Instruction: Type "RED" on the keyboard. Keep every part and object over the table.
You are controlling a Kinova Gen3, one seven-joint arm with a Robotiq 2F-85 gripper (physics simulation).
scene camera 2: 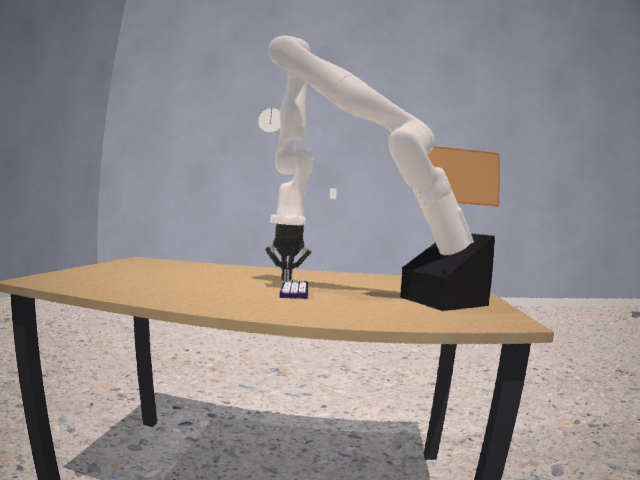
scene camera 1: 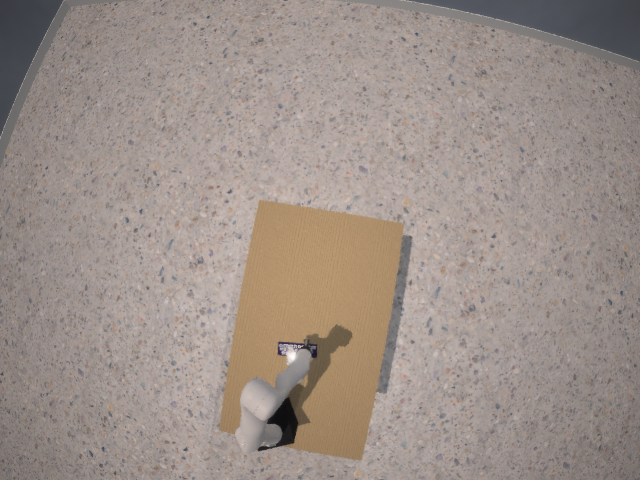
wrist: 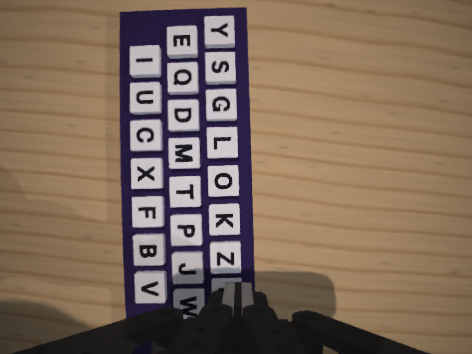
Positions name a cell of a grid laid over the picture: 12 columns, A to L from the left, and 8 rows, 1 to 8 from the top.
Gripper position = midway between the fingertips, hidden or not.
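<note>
E key (wrist: E1), visible. D key (wrist: E3), visible. My gripper (scene camera 2: F5), (wrist: G7), visible.
</note>
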